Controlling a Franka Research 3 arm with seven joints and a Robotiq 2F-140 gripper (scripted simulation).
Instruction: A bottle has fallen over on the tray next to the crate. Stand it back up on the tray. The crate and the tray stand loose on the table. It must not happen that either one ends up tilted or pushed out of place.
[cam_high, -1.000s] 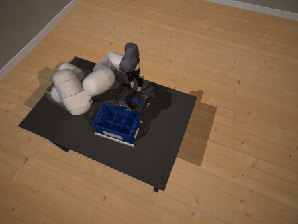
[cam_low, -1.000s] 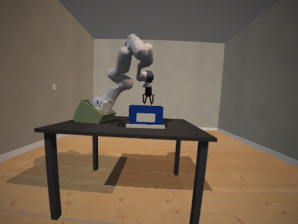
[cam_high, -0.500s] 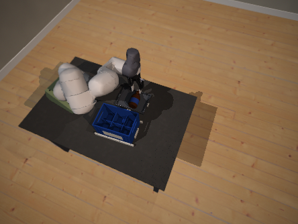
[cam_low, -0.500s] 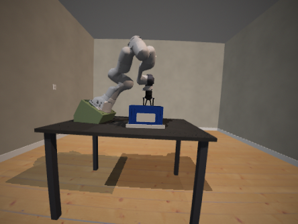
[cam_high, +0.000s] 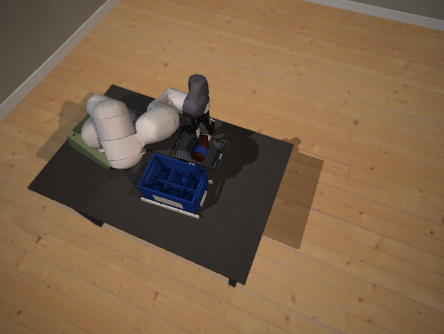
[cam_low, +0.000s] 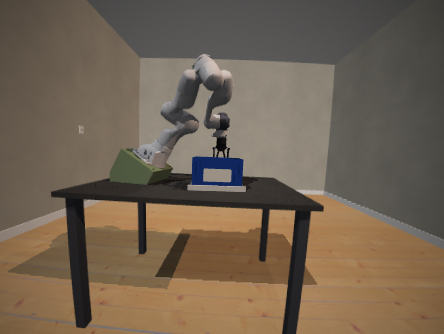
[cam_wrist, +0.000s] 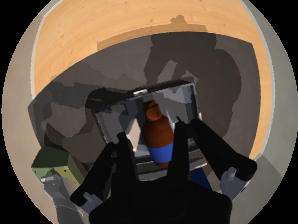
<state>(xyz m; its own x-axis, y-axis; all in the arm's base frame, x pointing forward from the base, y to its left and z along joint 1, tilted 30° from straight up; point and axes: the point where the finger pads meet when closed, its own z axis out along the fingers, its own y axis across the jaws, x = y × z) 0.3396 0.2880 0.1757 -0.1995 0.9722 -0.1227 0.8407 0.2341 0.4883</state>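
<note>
Right now the brown bottle is 6 cm below my hand, 4 cm to the right of it and 1 cm ahead of it. From my hand the other things lie so: blue crate (32 cm to the right, 4 cm ahead, 2 cm below); then dark tray (9 cm below, 5 cm to the right, 1 cm behind).
</note>
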